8 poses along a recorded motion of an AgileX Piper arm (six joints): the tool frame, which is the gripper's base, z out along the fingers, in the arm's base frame.
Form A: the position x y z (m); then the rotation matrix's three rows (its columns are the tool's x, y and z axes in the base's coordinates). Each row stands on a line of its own.
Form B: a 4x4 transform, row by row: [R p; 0 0 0 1], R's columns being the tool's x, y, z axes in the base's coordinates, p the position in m. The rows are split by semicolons. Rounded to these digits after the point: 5 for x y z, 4 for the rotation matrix.
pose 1, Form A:
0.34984, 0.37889, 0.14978
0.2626, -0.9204, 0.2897
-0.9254, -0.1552, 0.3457
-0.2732, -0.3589, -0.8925
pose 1, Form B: 0.2626, -0.9204, 0.2897, 0.34984; -0.9254, -0.1552, 0.3457, 0.37889; -0.2732, -0.3589, -0.8925, 0.14978; 0, 0, 0, 1
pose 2, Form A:
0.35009, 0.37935, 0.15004
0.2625, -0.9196, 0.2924
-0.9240, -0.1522, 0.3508
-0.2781, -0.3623, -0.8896
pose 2, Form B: 0.2625, -0.9196, 0.2924, 0.35009; -0.9240, -0.1522, 0.3508, 0.37935; -0.2781, -0.3623, -0.8896, 0.15004; 0, 0, 0, 1
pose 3, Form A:
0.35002, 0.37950, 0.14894
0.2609, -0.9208, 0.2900
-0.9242, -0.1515, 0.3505
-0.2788, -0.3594, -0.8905
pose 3, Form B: 0.2609, -0.9208, 0.2900, 0.35002; -0.9242, -0.1515, 0.3505, 0.37950; -0.2788, -0.3594, -0.8905, 0.14894; 0, 0, 0, 1
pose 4, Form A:
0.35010, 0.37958, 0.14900
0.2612, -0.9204, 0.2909
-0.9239, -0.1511, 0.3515
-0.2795, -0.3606, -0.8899
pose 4, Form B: 0.2612, -0.9204, 0.2909, 0.35010; -0.9239, -0.1511, 0.3515, 0.37958; -0.2795, -0.3606, -0.8899, 0.14900; 0, 0, 0, 1
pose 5, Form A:
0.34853, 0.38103, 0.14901
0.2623, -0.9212, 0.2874
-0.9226, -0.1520, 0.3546
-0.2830, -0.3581, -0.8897
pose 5, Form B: 0.2623, -0.9212, 0.2874, 0.34853; -0.9226, -0.1520, 0.3546, 0.38103; -0.2830, -0.3581, -0.8897, 0.14901; 0, 0, 0, 1
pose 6, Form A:
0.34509, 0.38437, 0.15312
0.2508, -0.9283, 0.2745
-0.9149, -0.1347, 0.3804
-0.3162, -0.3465, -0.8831
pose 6, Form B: 0.2508, -0.9283, 0.2745, 0.34509; -0.9149, -0.1347, 0.3804, 0.38437; -0.3162, -0.3465, -0.8831, 0.15312; 0, 0, 0, 1
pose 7, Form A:
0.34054, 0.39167, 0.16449
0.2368, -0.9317, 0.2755
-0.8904, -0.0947, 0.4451
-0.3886, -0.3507, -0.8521
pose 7, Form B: 0.2368, -0.9317, 0.2755, 0.34054; -0.8904, -0.0947, 0.4451, 0.39167; -0.3886, -0.3507, -0.8521, 0.16449; 0, 0, 0, 1
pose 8, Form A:
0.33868, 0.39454, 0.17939
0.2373, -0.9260, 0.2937
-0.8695, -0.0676, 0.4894
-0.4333, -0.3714, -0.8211
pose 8, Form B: 0.2373, -0.9260, 0.2937, 0.33868; -0.8695, -0.0676, 0.4894, 0.39454; -0.4333, -0.3714, -0.8211, 0.17939; 0, 0, 0, 1
